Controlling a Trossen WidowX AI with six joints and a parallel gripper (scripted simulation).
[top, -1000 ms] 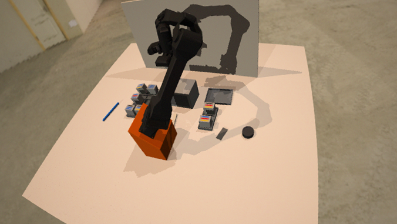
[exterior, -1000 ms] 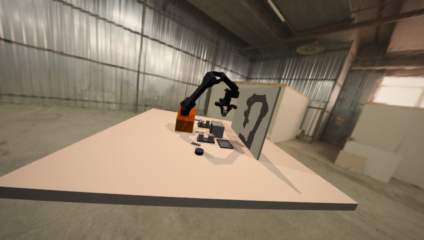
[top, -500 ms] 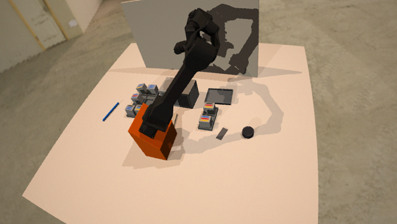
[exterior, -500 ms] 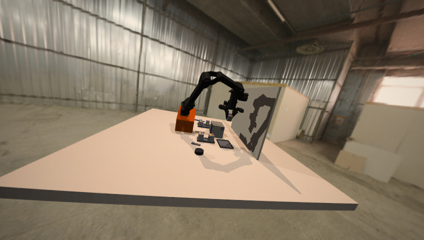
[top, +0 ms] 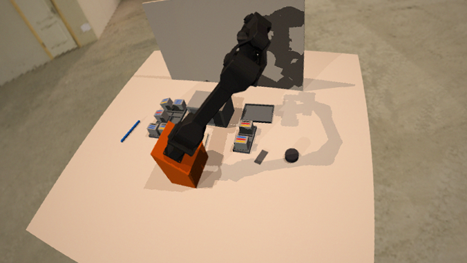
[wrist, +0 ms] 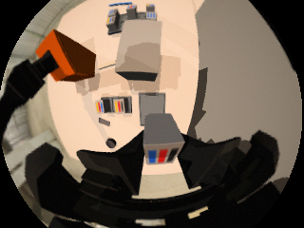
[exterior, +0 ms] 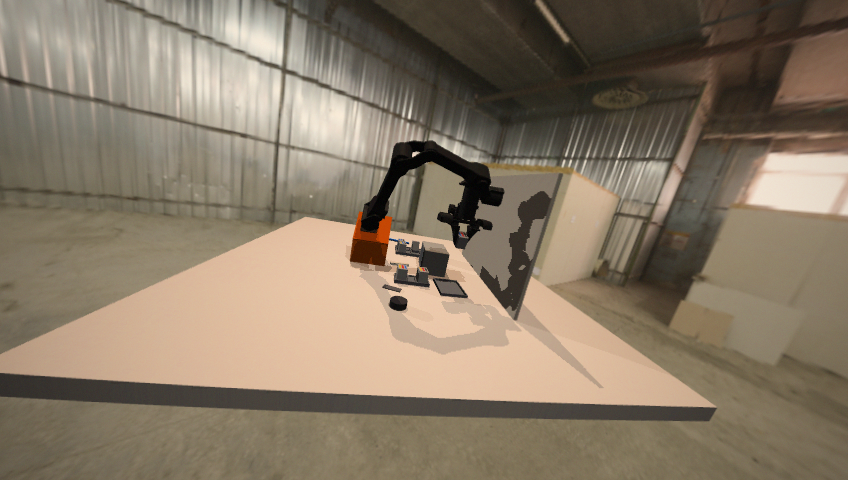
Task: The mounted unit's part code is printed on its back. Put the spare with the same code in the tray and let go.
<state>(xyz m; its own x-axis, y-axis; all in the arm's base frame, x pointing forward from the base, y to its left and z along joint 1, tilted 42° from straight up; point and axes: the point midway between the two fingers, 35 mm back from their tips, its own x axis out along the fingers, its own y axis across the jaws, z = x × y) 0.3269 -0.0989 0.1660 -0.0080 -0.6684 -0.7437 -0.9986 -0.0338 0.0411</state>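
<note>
My gripper tip is now 16 cm above the dark flat tray. From my gripper tip the other things lie so: black puck 20 cm behind, 17 cm to the right, 16 cm below; then mounted unit 19 cm to the left, 12 cm below, 4 cm behind; then tall grey panel 19 cm ahead, 17 cm to the left, 6 cm above.
</note>
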